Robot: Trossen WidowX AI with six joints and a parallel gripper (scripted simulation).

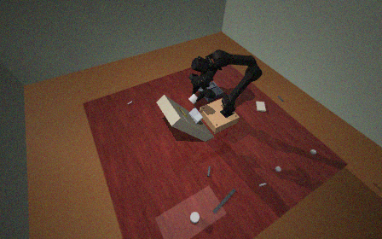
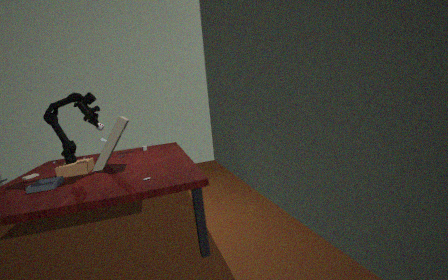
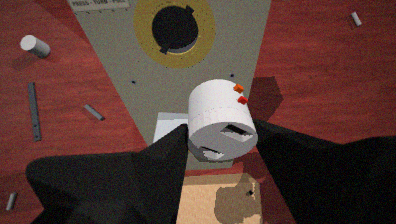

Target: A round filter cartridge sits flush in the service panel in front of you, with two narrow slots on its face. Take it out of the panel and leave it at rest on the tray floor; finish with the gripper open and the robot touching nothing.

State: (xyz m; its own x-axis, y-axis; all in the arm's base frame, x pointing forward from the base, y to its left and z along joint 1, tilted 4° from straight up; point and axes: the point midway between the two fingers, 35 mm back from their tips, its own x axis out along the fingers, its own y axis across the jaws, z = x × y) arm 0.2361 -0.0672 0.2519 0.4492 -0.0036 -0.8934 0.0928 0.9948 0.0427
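Now: the tray 330 mm behind my gripper tip, 220 mm to the right of it and 290 mm below it. Round my gripper tip: white round filter cartridge (right at my gripper tip); then white card (550 mm behind, 120 mm to the left, 300 mm below).
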